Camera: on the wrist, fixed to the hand. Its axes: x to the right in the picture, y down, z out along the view.
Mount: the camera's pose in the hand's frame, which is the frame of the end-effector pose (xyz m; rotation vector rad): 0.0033 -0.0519 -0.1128 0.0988 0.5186 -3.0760
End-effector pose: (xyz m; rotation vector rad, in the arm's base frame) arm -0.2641 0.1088 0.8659 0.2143 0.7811 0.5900
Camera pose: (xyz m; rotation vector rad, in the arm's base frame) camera -0.3211 0.0646 0.7648 -1.0695 0.7176 -2.3653
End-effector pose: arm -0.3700 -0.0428 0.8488 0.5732 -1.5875 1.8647
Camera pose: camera -0.3290 0.0730 0.8672 1.0471 0.6047 -0.5194
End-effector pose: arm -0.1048 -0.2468 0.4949 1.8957 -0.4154 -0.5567
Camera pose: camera -0.0378 -0.1429 0.4827 -0.6510 -2.3848 1.0766
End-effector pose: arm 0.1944 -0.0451 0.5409 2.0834 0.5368 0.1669
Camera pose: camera 0.1449 0.0674 0.5588 -0.6364 2.8794 -1.0318
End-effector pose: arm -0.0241 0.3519 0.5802 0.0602 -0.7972 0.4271
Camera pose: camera 0.0751 0.3295 0.5089 1.0050 0.4853 -2.3295
